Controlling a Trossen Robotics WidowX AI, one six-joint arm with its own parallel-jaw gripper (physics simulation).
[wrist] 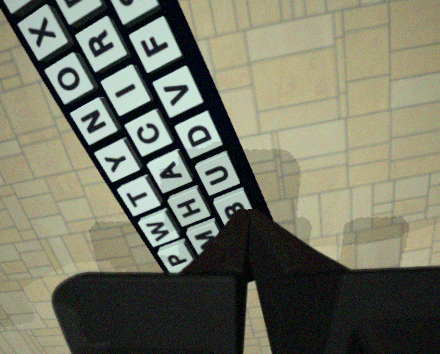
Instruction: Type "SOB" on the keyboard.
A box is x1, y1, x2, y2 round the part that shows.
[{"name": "my gripper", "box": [52, 209, 439, 353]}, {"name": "keyboard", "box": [0, 0, 273, 282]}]
